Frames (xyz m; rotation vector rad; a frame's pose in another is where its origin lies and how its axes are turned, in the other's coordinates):
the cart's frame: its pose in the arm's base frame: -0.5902 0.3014 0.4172 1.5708 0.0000 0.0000
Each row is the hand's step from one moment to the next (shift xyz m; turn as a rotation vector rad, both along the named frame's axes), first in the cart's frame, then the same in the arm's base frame.
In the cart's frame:
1: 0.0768 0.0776 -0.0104 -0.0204 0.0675 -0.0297
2: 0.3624 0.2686 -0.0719 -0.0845 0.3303 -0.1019
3: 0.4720 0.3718 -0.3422 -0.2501 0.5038 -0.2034
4: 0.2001 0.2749 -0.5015 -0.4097 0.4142 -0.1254
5: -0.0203 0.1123 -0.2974 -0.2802 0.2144 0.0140
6: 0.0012 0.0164 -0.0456 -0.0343 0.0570 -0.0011
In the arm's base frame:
1: 0.0768 0.0104 0.0776 -0.0204 0.0297 0.0675
2: 0.3624 0.0719 0.2686 -0.0845 0.1019 0.3303
3: 0.4720 0.3422 0.3718 -0.2501 0.2034 0.5038
4: 0.2001 0.5015 0.2749 -0.4097 0.1254 0.4142
5: -0.0203 0.2974 0.1123 -0.2802 -0.0140 0.2144
6: 0.0012 0.0456 0.0164 -0.0343 0.0011 0.0570

